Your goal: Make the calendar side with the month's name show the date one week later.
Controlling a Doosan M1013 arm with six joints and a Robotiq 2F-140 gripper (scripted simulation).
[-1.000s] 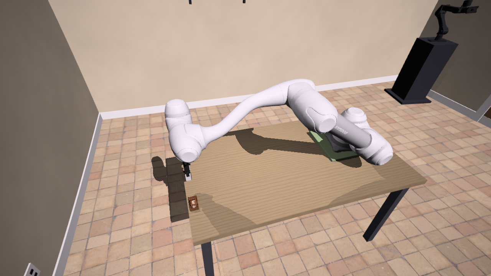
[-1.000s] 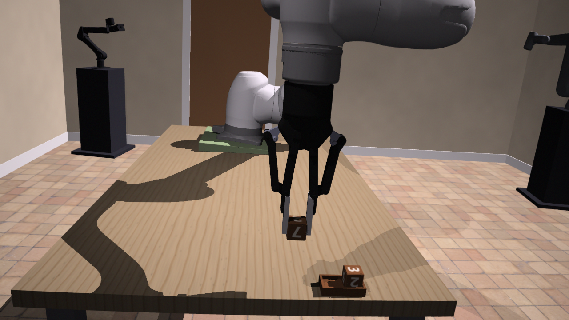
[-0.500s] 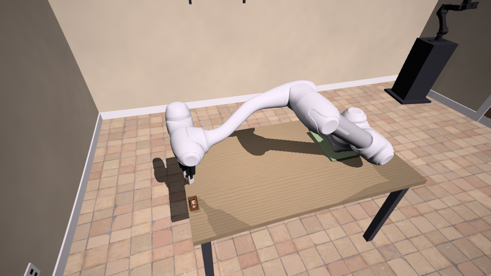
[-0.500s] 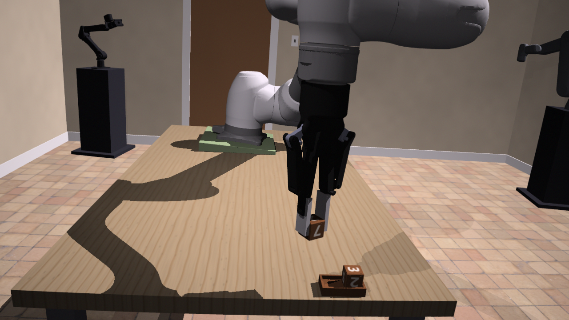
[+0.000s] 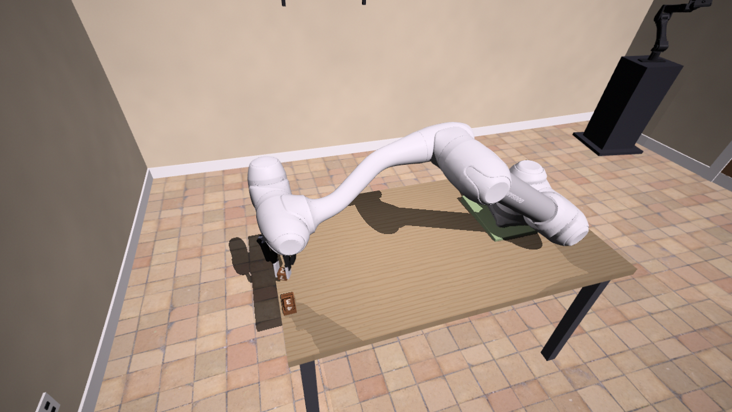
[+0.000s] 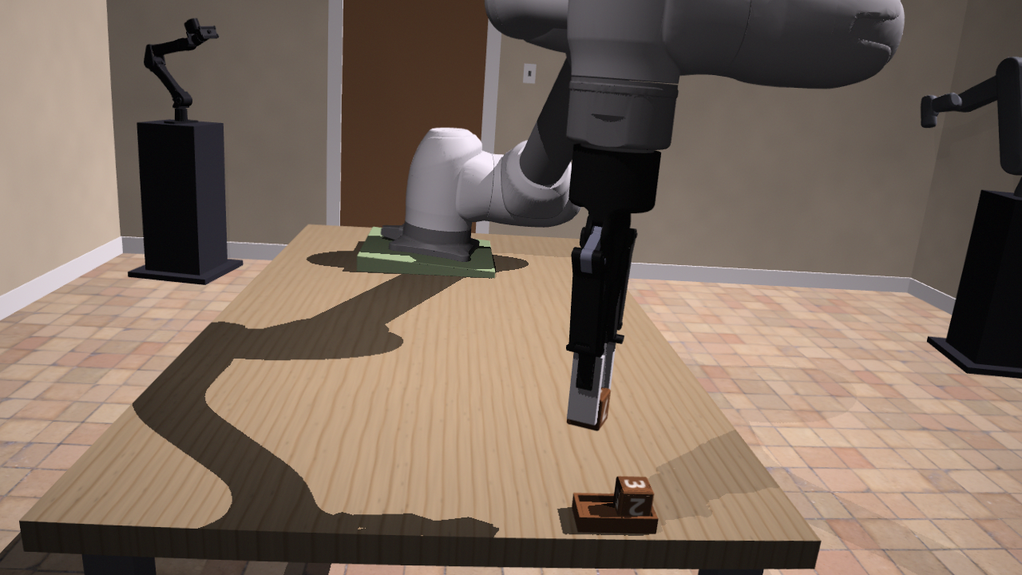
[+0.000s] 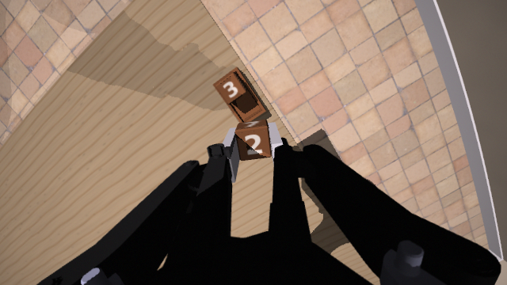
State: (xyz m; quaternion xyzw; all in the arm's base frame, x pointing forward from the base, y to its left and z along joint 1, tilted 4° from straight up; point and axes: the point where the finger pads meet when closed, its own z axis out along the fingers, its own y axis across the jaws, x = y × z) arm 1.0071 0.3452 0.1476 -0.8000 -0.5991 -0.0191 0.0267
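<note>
My gripper is now 140 mm above the brown tray, 40 mm to the right of it and 10 mm past it.
</note>
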